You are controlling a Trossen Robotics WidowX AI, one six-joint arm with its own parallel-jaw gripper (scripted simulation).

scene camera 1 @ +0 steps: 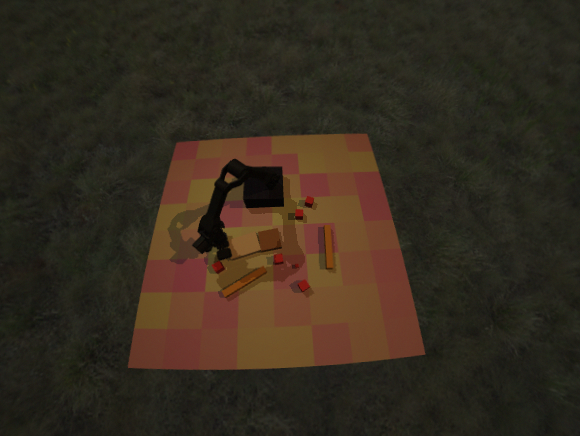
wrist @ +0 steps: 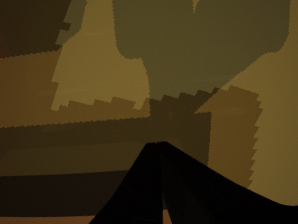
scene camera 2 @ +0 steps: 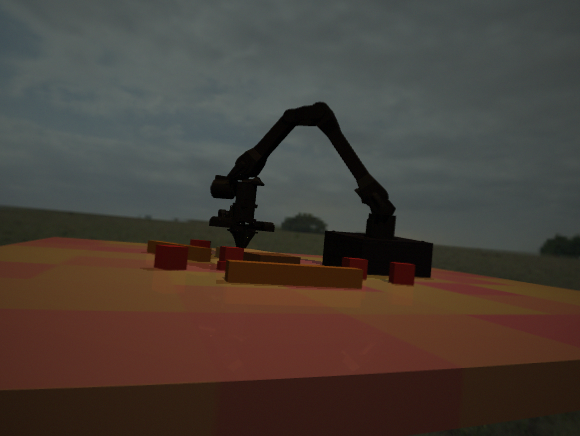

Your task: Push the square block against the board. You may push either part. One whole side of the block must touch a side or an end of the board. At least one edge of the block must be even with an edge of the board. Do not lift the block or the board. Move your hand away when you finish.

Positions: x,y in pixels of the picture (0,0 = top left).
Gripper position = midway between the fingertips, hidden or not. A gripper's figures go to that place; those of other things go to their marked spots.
Labels:
My gripper (scene camera 2: pixel 240 254): 112 cm from the lens. An orange board (scene camera 2: pixel 252 272) is 59 cm from the lens.

